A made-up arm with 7 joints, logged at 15 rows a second.
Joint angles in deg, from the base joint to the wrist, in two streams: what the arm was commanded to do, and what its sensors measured. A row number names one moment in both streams.
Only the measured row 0 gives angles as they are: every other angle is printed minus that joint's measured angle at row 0.
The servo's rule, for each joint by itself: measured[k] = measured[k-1] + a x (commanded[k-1-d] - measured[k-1]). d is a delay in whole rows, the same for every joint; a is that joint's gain. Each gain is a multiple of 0.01, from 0.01 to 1. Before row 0 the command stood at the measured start. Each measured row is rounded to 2 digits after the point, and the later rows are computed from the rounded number. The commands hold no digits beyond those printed.
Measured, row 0:
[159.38 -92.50 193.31 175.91 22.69 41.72 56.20]
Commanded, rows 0 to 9:
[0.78 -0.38 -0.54 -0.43 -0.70 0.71 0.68]
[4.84 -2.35 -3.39 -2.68 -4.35 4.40 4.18]
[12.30 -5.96 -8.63 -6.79 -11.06 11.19 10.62]
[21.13 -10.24 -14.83 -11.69 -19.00 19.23 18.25]
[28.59 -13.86 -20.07 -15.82 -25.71 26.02 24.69]
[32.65 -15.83 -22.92 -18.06 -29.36 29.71 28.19]
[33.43 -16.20 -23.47 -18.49 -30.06 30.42 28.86]
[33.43 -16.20 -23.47 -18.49 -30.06 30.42 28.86]
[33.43 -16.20 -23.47 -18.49 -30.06 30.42 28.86]
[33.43 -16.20 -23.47 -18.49 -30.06 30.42 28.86]
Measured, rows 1 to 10:
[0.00 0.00 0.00 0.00 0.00 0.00 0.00]
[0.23 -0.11 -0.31 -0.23 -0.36 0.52 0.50]
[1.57 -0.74 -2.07 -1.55 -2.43 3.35 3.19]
[4.68 -2.20 -5.81 -4.38 -6.92 9.07 8.61]
[9.45 -4.45 -10.95 -8.33 -13.20 16.49 15.65]
[15.00 -7.08 -16.15 -12.37 -19.71 23.45 22.25]
[20.12 -9.53 -20.01 -15.44 -24.73 28.02 26.59]
[23.98 -11.40 -21.98 -17.09 -27.50 29.77 28.25]
[26.72 -12.74 -22.83 -17.85 -28.83 30.24 28.70]
[28.67 -13.71 -23.19 -18.20 -29.47 30.37 28.82]
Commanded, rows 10 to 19:
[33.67 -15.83 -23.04 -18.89 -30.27 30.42 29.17]
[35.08 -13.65 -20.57 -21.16 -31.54 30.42 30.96]
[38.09 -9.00 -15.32 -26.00 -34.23 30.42 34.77]
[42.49 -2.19 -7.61 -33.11 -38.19 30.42 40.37]
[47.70 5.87 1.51 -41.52 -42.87 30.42 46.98]
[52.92 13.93 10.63 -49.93 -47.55 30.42 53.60]
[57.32 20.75 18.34 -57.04 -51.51 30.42 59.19]
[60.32 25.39 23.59 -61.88 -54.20 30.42 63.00]
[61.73 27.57 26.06 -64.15 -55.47 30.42 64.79]
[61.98 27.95 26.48 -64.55 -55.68 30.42 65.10]
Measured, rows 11 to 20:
[30.05 -14.41 -23.35 -18.36 -29.78 30.41 28.85]
[31.10 -14.81 -23.17 -18.65 -30.03 30.42 29.08]
[32.25 -14.49 -21.69 -20.01 -30.82 30.42 30.45]
[33.94 -12.95 -18.06 -23.24 -32.59 30.42 33.60]
[36.42 -9.94 -12.10 -28.57 -35.50 30.42 38.54]
[39.69 -5.51 -4.34 -35.56 -39.33 30.42 44.70]
[43.53 -0.07 4.19 -43.32 -43.60 30.42 51.20]
[47.53 5.76 12.26 -50.73 -47.71 30.42 57.03]
[51.24 11.26 18.72 -56.75 -51.08 30.42 61.39]
[54.28 15.83 22.90 -60.75 -53.36 30.42 63.87]

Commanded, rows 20 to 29:
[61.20 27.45 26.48 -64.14 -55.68 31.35 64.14]
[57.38 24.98 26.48 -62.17 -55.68 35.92 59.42]
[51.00 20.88 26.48 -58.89 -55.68 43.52 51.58]
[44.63 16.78 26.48 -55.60 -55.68 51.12 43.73]
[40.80 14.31 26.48 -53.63 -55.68 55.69 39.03]
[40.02 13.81 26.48 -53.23 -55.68 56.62 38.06]
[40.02 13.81 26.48 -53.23 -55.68 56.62 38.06]
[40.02 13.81 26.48 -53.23 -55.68 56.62 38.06]
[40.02 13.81 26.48 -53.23 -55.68 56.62 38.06]
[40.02 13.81 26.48 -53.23 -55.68 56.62 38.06]
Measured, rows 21 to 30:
[56.51 19.22 24.94 -62.80 -54.57 30.42 64.77]
[57.87 21.52 25.82 -63.52 -55.15 31.10 64.31]
[57.73 22.49 26.20 -62.79 -55.43 34.62 60.74]
[55.78 22.04 26.36 -60.68 -55.56 41.12 54.05]
[52.55 20.57 26.43 -57.94 -55.62 48.42 46.52]
[49.14 18.82 26.46 -55.61 -55.65 53.73 41.05]
[46.50 17.42 26.47 -54.32 -55.67 55.84 38.87]
[44.62 16.41 26.48 -53.73 -55.68 56.41 38.28]
[43.29 15.68 26.48 -53.46 -55.68 56.56 38.12]
[42.34 15.16 26.48 -53.34 -55.68 56.60 38.08]

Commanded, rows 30 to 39:
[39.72 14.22 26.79 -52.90 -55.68 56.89 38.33]
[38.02 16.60 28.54 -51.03 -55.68 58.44 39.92]
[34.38 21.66 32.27 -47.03 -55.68 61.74 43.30]
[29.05 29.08 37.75 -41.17 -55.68 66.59 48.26]
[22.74 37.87 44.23 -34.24 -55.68 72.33 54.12]
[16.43 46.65 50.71 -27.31 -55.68 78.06 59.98]
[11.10 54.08 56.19 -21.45 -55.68 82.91 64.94]
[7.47 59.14 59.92 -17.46 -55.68 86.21 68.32]
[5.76 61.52 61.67 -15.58 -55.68 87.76 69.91]
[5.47 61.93 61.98 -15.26 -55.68 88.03 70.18]
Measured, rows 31 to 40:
[41.67 14.78 26.48 -53.28 -55.68 56.61 38.07]
[41.10 14.62 26.66 -53.07 -55.68 56.81 38.26]
[40.21 15.17 27.73 -51.97 -55.68 58.00 39.47]
[38.52 16.99 30.32 -49.30 -55.68 60.73 42.27]
[35.77 20.38 34.56 -44.91 -55.68 65.01 46.64]
[31.99 25.28 40.07 -39.15 -55.68 70.35 52.10]
[27.48 31.26 46.13 -32.76 -55.68 75.98 57.85]
[22.73 37.65 51.86 -26.65 -55.68 81.04 63.03]
[18.30 43.67 56.45 -21.69 -55.68 84.81 66.89]
[14.66 48.67 59.43 -18.39 -55.68 86.96 69.09]

